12 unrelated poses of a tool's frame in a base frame.
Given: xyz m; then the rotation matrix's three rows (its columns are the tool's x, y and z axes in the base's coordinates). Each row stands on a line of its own.
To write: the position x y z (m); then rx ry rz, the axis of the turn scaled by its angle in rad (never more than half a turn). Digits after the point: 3 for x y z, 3 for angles.
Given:
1:
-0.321 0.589 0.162
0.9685 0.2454 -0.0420
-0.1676 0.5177 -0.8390
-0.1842 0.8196 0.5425
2:
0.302 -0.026 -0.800
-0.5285 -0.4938 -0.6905
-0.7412 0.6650 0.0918
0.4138 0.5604 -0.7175
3:
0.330 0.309 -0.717
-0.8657 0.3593 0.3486
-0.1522 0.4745 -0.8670
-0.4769 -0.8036 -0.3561
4:
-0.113 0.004 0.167
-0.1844 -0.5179 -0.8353
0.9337 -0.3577 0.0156
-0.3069 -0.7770 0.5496
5:
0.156 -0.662 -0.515
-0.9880 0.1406 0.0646
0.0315 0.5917 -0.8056
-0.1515 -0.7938 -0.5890
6:
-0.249 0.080 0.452
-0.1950 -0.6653 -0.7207
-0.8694 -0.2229 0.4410
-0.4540 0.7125 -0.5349
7:
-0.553 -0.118 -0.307
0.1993 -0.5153 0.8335
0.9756 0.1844 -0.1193
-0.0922 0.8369 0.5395
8:
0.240 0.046 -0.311
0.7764 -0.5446 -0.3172
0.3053 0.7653 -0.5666
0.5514 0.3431 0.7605
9:
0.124 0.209 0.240
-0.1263 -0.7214 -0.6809
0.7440 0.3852 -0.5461
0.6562 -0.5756 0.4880
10:
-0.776 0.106 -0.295
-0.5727 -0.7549 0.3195
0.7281 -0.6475 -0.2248
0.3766 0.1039 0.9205
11:
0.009 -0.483 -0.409
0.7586 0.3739 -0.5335
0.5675 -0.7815 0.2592
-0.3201 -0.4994 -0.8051
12:
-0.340 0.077 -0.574
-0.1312 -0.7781 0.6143
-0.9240 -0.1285 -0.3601
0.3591 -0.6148 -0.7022
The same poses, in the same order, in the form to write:
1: -0.321 0.589 0.162 0.997 0.085 -0.248
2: 0.302 -0.026 -0.800 0.950 -2.238 -0.501
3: 0.330 0.309 -0.717 0.172 2.234 -1.384
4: -0.113 0.004 0.167 -0.954 -0.636 1.747
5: 0.156 -0.662 -0.515 0.146 2.693 -1.359
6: -0.249 0.080 0.452 1.839 -1.805 -1.382
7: -0.553 -0.118 -0.307 0.770 0.745 1.200
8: 0.240 0.046 -0.311 0.516 -0.493 0.482
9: 0.124 0.209 0.240 -0.025 -1.144 1.254
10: -0.776 0.106 -0.295 0.493 -0.086 2.223
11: 0.009 -0.483 -0.409 -2.546 -0.717 0.650
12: -0.340 0.077 -0.574 -1.929 1.932 -1.105
